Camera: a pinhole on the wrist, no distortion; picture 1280 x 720 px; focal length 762.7 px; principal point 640.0 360.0 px. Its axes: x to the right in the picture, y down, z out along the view. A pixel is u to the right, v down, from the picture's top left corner.
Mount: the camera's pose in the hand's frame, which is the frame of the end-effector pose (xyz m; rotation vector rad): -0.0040 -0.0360 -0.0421 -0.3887 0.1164 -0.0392
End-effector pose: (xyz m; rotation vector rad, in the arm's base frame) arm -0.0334 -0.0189 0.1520 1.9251 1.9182 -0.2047
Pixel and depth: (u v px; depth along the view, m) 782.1 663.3 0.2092
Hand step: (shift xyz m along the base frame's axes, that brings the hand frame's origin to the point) 0.1385 0.0162 -0.1054
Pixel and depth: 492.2 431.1 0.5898
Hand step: 0.3271 -0.2235 -0.3814
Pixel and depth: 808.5 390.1 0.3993
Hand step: 0.1831 0.0061 -0.3079
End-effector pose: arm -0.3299 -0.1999 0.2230 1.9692 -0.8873 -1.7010
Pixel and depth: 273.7 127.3 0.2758
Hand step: -0.2572 0.1005 0.0258
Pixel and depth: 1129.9 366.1 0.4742
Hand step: -0.3554 -0.2947 -0.2431
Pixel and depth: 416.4 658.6 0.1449
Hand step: -0.0892 -0.0261 0.0547
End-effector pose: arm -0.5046 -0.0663 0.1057 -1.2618 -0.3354 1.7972
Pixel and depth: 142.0 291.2 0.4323
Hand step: -0.3770 -0.1406 0.2521
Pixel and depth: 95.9 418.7 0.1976
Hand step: -0.1478 -0.0902 0.1008
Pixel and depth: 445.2 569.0 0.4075
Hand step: -0.3679 -0.0961 0.0219
